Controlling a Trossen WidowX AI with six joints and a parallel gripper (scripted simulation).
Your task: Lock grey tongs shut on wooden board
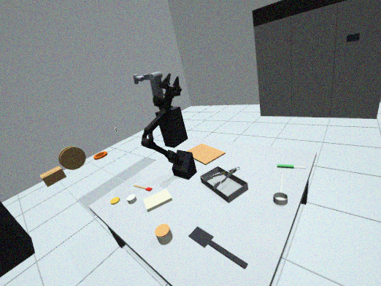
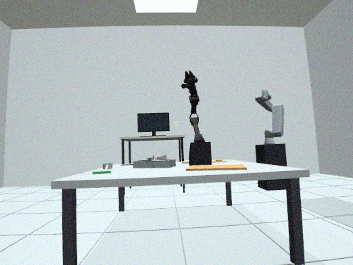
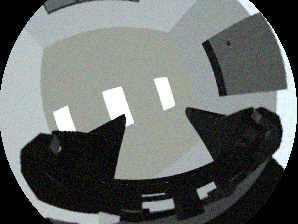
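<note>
My gripper tip is now 290 mm short of the roasting tin, 70 mm to the left of it and 740 mm above it. Also, from my gripper tip: wooden board: 130 mm behind, 260 mm to the left, 760 mm below; red-tipped brush: 260 mm behind, 370 mm to the right, 770 mm below; cream block: 30 mm behind, 410 mm to the right, 760 mm below.
</note>
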